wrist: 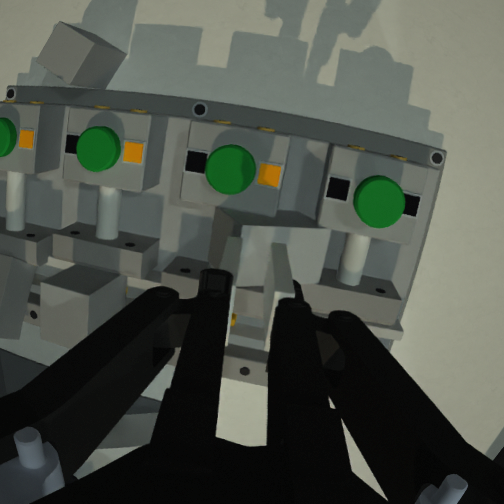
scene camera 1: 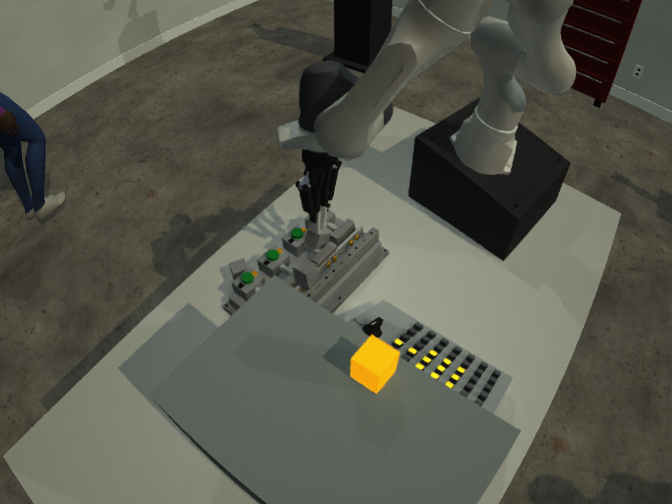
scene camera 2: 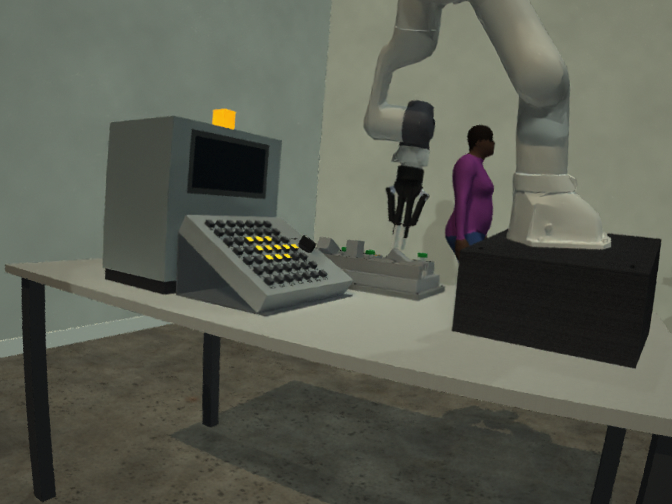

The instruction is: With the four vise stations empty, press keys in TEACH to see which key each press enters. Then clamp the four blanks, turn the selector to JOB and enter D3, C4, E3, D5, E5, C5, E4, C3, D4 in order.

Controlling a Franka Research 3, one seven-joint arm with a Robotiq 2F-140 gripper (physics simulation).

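The grey vise fixture (scene camera 1: 355, 259) (scene camera 2: 379, 273) (wrist: 310, 127) has four stations, each with a green button; in the wrist view I see three of them, the second (wrist: 98, 148), the third (wrist: 230, 169) and the rightmost (wrist: 379, 201). My gripper (scene camera 1: 320, 217) (scene camera 2: 400, 238) (wrist: 252, 295) is shut, with its fingertips low over the third station, right at a grey blank (wrist: 262, 250) that lies there. Another blank (wrist: 82, 295) sits in the second station. A loose blank (wrist: 80, 52) lies tilted behind the fixture. The keypad (scene camera 1: 450, 363) (scene camera 2: 260, 254) has several yellow lit keys, with the black selector knob (scene camera 1: 373, 326) (scene camera 2: 306, 243) at its corner.
The grey controller cabinet (scene camera 1: 303, 412) (scene camera 2: 146, 189) carries an orange cube (scene camera 1: 373, 363) (scene camera 2: 223, 117) on top. The arm's black base block (scene camera 1: 488, 200) (scene camera 2: 553, 292) stands to the right. A person (scene camera 2: 472, 189) stands behind the table; another (scene camera 1: 21, 157) stands at the far left.
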